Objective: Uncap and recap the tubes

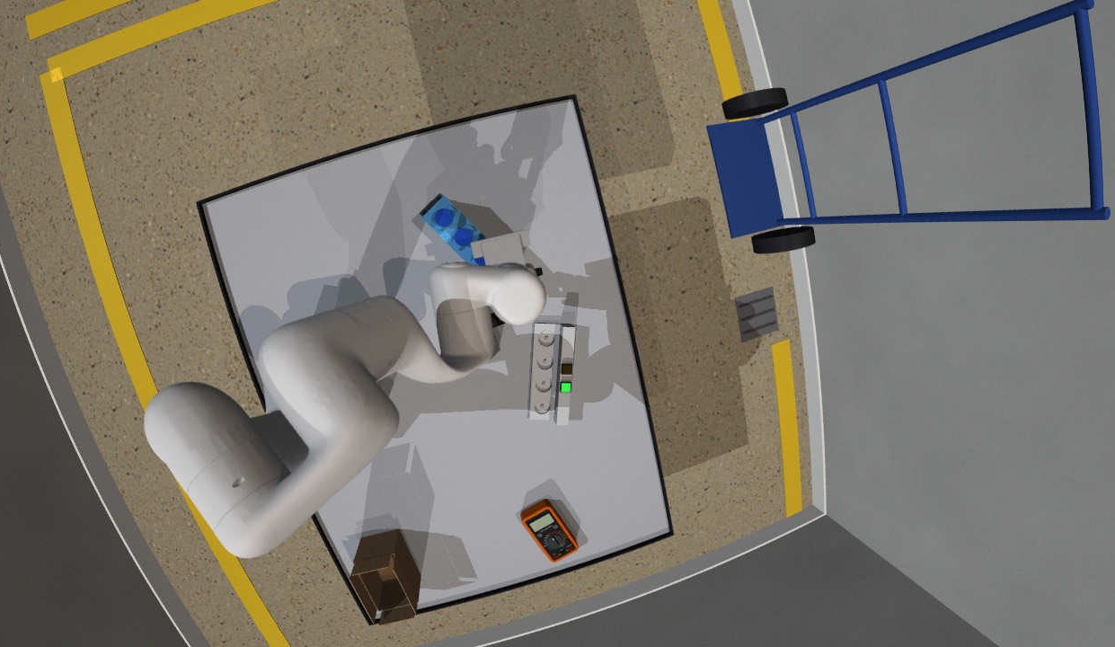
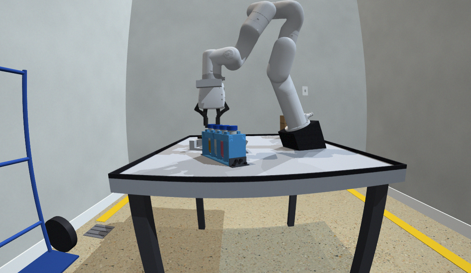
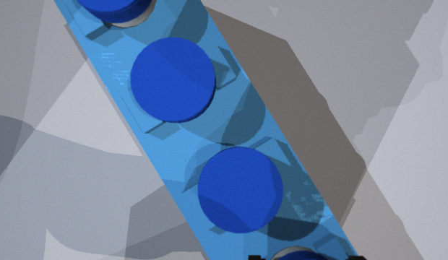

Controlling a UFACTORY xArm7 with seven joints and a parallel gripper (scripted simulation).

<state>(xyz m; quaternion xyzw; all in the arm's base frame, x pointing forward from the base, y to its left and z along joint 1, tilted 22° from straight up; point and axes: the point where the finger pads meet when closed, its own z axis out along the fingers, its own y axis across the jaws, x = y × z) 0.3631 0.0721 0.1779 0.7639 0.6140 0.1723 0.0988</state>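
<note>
The threaded tube neck lies 10 mm below my hand. The rest, counted from my hand: key housing: 110 mm behind, 80 mm to the right, 80 mm below; blue cycle key: 130 mm behind, 60 mm to the right, 60 mm below; green ready key: 130 mm behind, 100 mm to the right, 60 mm below.
</note>
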